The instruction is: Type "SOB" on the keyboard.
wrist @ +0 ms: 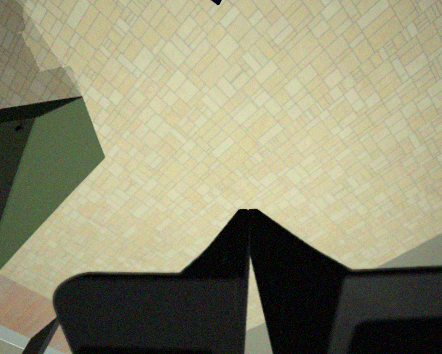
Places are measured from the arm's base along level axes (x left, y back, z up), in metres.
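Pixels of known places: gripper, fingertip midpoint: (pixel 247 218).
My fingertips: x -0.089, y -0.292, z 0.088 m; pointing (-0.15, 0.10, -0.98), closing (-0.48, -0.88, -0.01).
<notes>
Behind a point stands the place of what it marks.
My gripper (pixel 247 218) @(x -0.089, y -0.292, z 0.088 m) is at the bottom middle of the wrist view, black, with its two fingertips together and nothing between them. The fingertips stand over the tiled, cream-coloured surface. The keyboard cannot be made out in this view. A small black corner of something (pixel 217 2) @(x 0.015, y -0.327, z -0.174 m) shows at the top edge; I cannot tell what it belongs to.
A green box-like object (pixel 62 160) @(x -0.034, y -0.073, z -0.091 m) with a dark side stands at the left edge. The patterned cream surface (pixel 240 115) @(x -0.123, y -0.284, z -0.185 m) fills the middle. A reddish-brown strip (pixel 22 302) lies at the lower left, and a grey-green area (pixel 417 256) at the lower right. A shadow falls at the upper left.
</notes>
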